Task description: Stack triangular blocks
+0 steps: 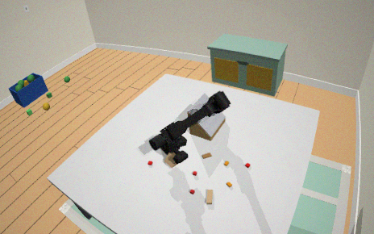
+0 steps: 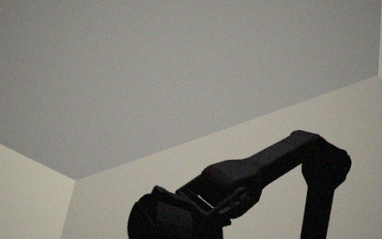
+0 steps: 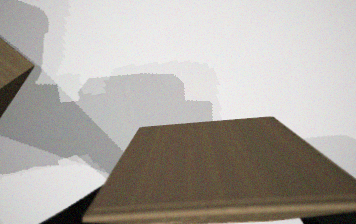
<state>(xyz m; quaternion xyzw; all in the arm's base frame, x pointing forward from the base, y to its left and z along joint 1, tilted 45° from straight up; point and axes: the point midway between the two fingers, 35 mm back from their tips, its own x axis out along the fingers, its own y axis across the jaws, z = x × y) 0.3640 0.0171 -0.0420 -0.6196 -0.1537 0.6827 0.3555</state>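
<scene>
Right now the wooden triangular block is 1 cm behind my gripper tip and 1 cm above it.
</scene>
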